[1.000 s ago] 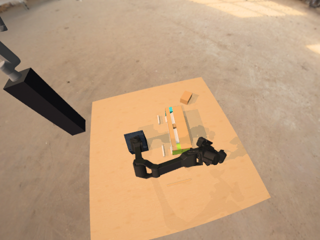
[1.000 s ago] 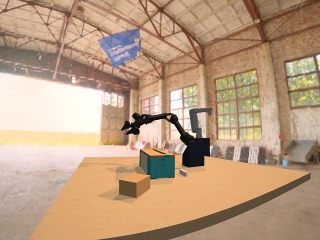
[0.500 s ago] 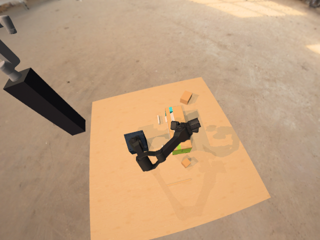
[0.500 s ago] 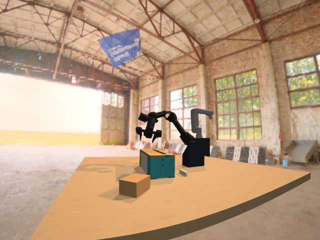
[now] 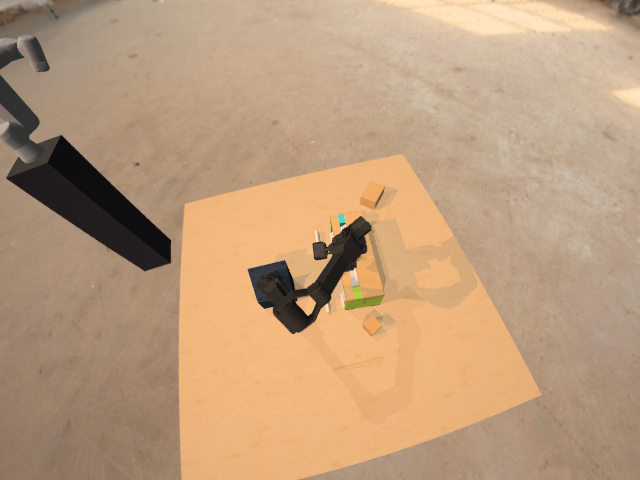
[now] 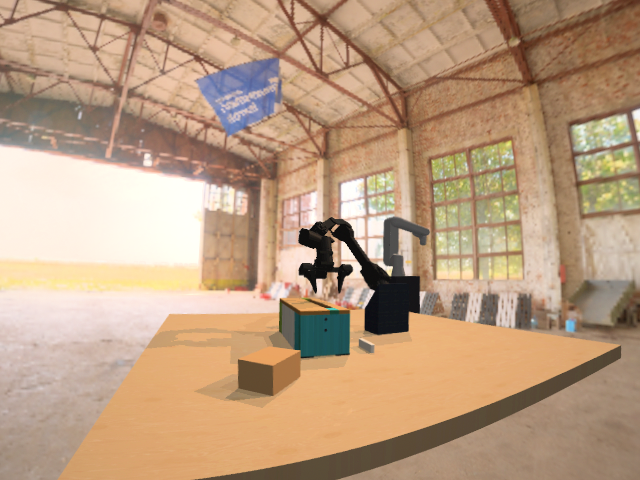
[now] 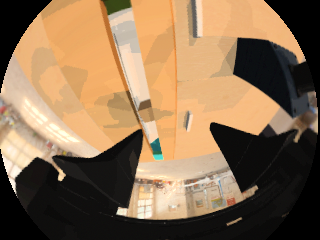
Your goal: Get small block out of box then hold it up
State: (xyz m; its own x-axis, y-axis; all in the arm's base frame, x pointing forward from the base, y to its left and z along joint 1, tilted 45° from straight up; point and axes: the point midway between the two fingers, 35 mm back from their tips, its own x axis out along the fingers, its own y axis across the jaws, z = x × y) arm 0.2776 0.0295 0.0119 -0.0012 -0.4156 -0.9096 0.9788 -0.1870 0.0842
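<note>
Now: the small brown block 50 mm ahead of my gripper tip, 20 mm to the left of it and 80 mm below it. From my gripper tip the other things lie so: larger tan block 300 mm ahead, 310 mm to the left, 130 mm below; box 30 mm ahead, 100 mm below.
</note>
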